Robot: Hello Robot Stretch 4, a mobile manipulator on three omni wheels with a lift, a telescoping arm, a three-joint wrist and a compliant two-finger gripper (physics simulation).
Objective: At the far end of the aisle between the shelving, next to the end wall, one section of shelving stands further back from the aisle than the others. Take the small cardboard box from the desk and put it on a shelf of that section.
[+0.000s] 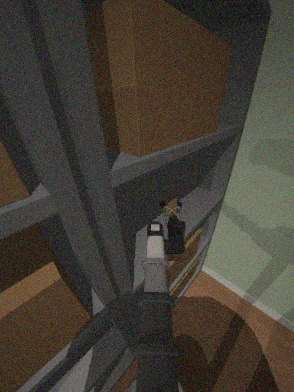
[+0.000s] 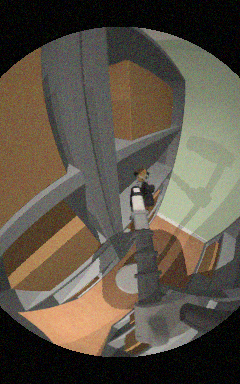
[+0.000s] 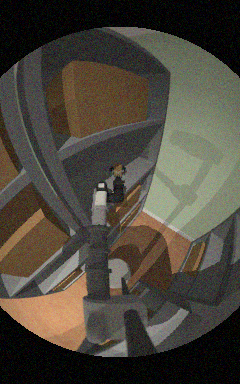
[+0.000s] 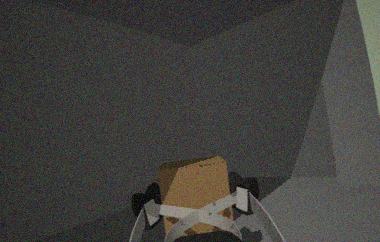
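Pixels of known places: gripper, fingertip midpoint: [image 1: 170, 201] [image 2: 140, 171] [image 3: 117, 166] [image 4: 194, 191]; robot's base, origin of the base link: [image 2: 131, 277] [image 3: 114, 272].
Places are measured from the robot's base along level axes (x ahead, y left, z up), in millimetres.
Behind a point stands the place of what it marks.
Observation:
The small cardboard box [image 1: 172, 203] @(x 731, y -95, z 1066 mm) [image 2: 142, 173] @(x 731, y -95, z 1058 mm) [image 3: 118, 169] @(x 731, y -99, z 1049 mm) [image 4: 204, 181] @(x 731, y -100, z 1061 mm) is between the two fingers of my gripper [image 1: 171, 206] @(x 781, y -91, z 1041 mm) [image 2: 142, 175] @(x 781, y -91, z 1041 mm) [image 3: 118, 172] [image 4: 194, 191] @(x 781, y -91, z 1041 mm), which is shut on it. The arm reaches toward the shelving section beside the end wall, whose side panel [image 1: 248, 60] @(x 986, y -452, z 1704 mm) [image 2: 178, 97] @(x 988, y -450, z 1680 mm) [image 3: 159, 95] @(x 999, y -438, z 1628 mm) [image 4: 350, 125] @(x 993, y -444, z 1075 mm) shows. The box is at an open bay, above the grey shelf board [image 1: 198, 201] @(x 892, y -292, z 963 mm) [image 2: 159, 170] @(x 901, y -313, z 963 mm) [image 4: 315, 210] @(x 867, y -269, z 963 mm). The bay's dark back panel is beyond it. The gap beneath the box cannot be judged. The desk does not show.
A large carton [image 1: 175, 85] @(x 513, y -51, z 1562 mm) [image 2: 142, 100] @(x 473, y -14, z 1554 mm) [image 3: 107, 100] @(x 517, y -54, z 1535 mm) stands on the shelf above this bay. Broad grey uprights [image 1: 85, 150] @(x 313, y 105, z 1468 mm) [image 2: 95, 125] @(x 319, y 116, z 1493 mm) of the neighbouring section stand close left of the arm. The green end wall [image 1: 265, 200] @(x 835, y -693, z 1005 mm) [image 2: 210, 110] @(x 834, y -695, z 1646 mm) [image 3: 200, 110] @(x 809, y -722, z 1598 mm) is on the right.

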